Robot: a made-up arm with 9 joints.
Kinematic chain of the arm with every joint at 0, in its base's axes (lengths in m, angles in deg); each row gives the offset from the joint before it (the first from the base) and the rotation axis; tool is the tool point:
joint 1: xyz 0 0 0.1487 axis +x
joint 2: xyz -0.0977 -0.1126 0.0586 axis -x
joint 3: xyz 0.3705 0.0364 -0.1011 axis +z
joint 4: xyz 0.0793 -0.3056 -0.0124 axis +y
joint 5: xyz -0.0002 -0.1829 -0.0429 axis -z
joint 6: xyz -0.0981 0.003 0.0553 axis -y
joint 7: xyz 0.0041 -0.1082 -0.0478 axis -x
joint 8: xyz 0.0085 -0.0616 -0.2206 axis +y
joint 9: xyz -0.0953 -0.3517 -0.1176 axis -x
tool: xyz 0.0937 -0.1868 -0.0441
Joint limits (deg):
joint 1: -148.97..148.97
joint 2: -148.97..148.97
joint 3: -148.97..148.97
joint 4: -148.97..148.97
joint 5: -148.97..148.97
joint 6: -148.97..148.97
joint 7: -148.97..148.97
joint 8: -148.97..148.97
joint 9: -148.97..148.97
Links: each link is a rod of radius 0.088 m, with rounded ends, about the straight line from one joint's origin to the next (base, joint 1, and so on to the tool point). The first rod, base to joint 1, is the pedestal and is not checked.
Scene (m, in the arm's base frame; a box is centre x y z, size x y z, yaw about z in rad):
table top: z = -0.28
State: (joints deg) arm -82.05 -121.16 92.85 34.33 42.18 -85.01 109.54 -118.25 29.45
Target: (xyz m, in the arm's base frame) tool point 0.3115 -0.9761 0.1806
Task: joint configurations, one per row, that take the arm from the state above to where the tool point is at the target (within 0.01 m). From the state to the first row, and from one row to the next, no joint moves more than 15 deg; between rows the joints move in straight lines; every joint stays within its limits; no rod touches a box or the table.
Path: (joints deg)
1: -83.33 -116.20 79.53 34.10 44.14 -86.38 101.85 -116.47 28.58
2: -84.60 -111.24 66.21 33.87 46.10 -87.74 94.15 -114.69 27.71
3: -85.88 -106.28 52.90 33.65 48.06 -89.11 86.46 -112.90 26.84
4: -87.16 -101.32 39.58 33.42 50.02 -90.48 78.76 -111.12 25.97
5: -88.43 -96.36 26.26 33.19 51.98 -91.84 71.07 -109.34 25.10
6: -89.71 -91.40 12.94 32.96 53.94 -93.21 63.37 -107.56 24.23

